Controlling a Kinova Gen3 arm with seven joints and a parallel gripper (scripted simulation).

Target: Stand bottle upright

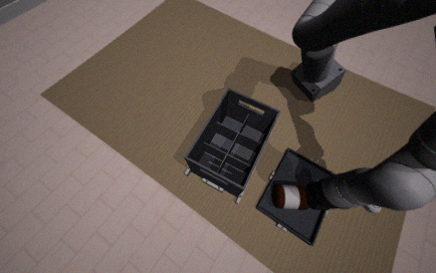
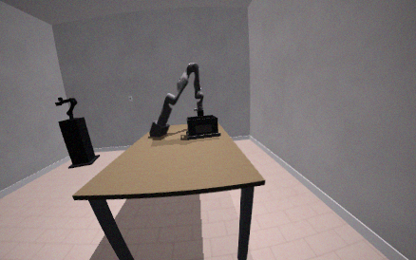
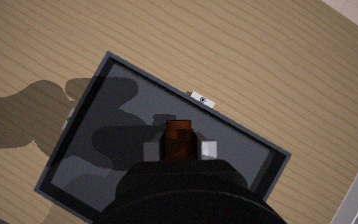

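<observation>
The brown bottle lies 5 cm to the right of my hand, 1 cm below it and 1 cm ahead of it. From my hand the other things lie so: dark flat tray (4 cm to the right, 3 cm below, 1 cm behind); then dark crate (30 cm to the right, 8 cm behind, 4 cm above).
</observation>
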